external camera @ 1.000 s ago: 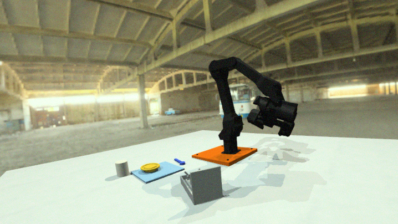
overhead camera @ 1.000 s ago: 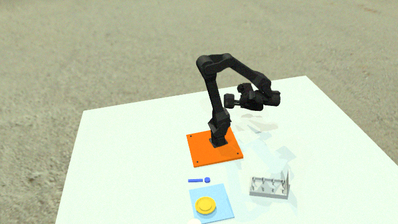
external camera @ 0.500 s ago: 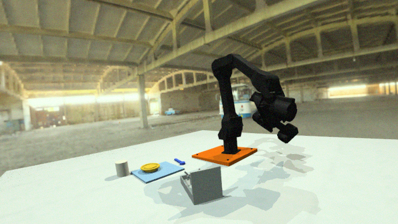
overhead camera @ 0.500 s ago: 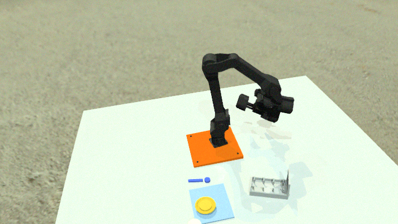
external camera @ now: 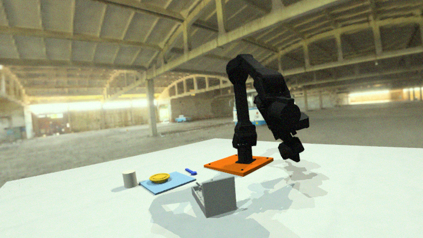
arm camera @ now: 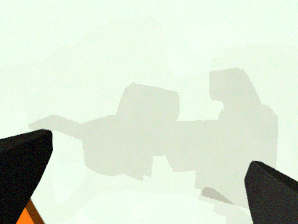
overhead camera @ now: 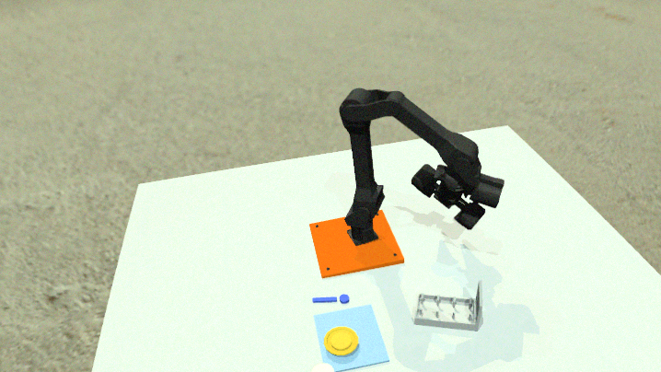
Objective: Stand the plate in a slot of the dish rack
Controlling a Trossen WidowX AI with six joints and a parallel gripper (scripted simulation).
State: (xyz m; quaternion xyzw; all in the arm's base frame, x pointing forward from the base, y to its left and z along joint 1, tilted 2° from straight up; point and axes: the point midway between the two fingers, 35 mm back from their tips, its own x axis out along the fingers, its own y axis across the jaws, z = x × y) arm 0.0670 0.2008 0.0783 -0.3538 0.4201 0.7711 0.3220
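Now: the grey dish rack 26 cm ahead of my gripper tip, 14 cm to the right of it and 4 cm below it. The rest, counted from my gripper tip: yellow plate 24 cm ahead, 38 cm to the right, 5 cm below; blue spoon 12 cm ahead, 35 cm to the right, 6 cm below; beige cylinder 32 cm ahead, 44 cm to the right, 4 cm below.
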